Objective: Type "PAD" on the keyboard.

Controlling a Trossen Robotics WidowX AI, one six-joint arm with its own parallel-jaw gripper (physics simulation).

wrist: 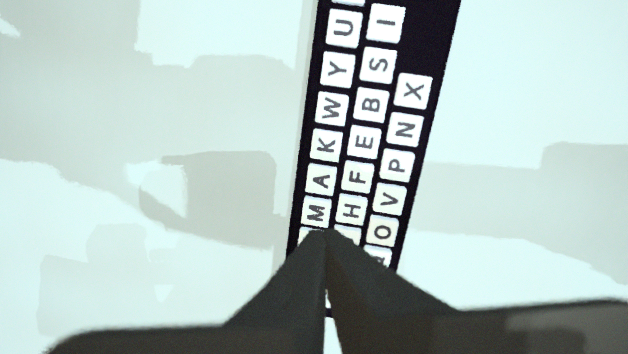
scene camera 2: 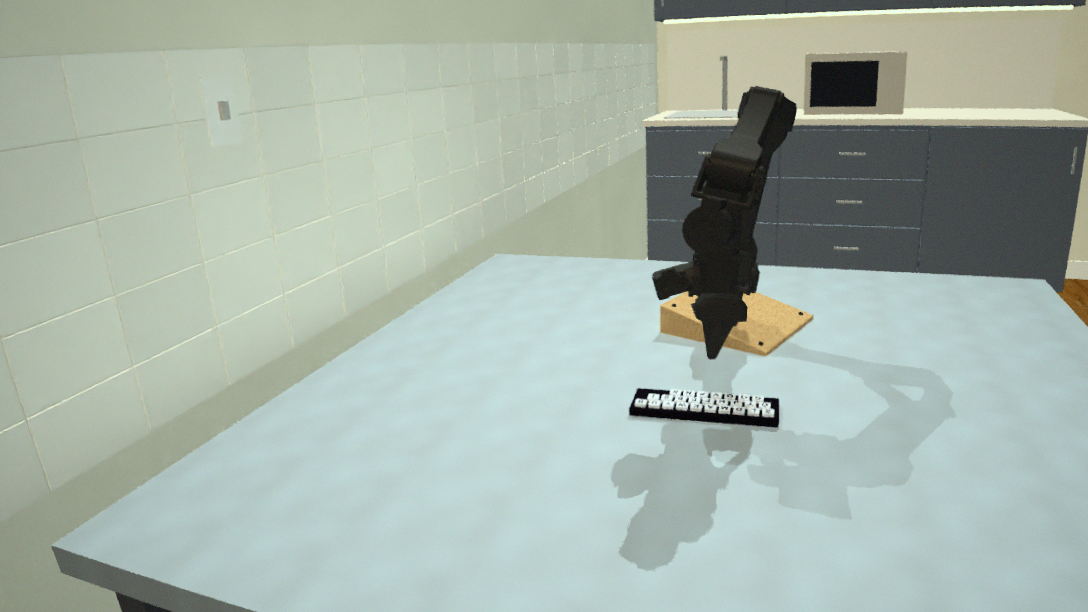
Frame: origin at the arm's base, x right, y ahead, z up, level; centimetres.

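Seen in the pictures: gripper, fingertip midpoint: [wrist: 322, 241] [scene camera 2: 711, 358].
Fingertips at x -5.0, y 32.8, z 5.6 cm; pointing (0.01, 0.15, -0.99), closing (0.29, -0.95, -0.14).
A point is followed by its place in that frame.
A black keyboard [scene camera 2: 704, 420] {y 35.0, x -4.7, z -3.0 cm} [wrist: 425, 37] {y 30.4, x 3.4, z -2.1 cm} with white letter keys in three rows lies on the table. In the wrist view its P key [wrist: 397, 165] {y 29.7, x -3.1, z -1.6 cm} is in the right-hand row, and its A key [wrist: 321, 180] {y 33.4, x -5.1, z -1.6 cm} is in the left-hand row between M and K. The D key's letter cannot be read there; the fingers cover that end of the keyboard. My gripper [scene camera 2: 712, 356] {y 32.8, x -5.0, z 5.6 cm} [wrist: 322, 241] {y 32.8, x -5.0, z 5.6 cm} is shut and empty. It is above the keyboard, its tips apart from the keys, and in the wrist view they overlap the place just below the M and H keys.
The arm's wooden base board [scene camera 2: 680, 325] {y 4.7, x 6.5, z -1.0 cm} sits on the table [scene camera 2: 426, 426] {y 48.3, x 32.4, z -3.3 cm} behind the keyboard. A tiled wall [scene camera 2: 152, 251] runs along the left side. A counter with a microwave [scene camera 2: 893, 83] stands at the back. The arm's shadows fall around the keyboard.
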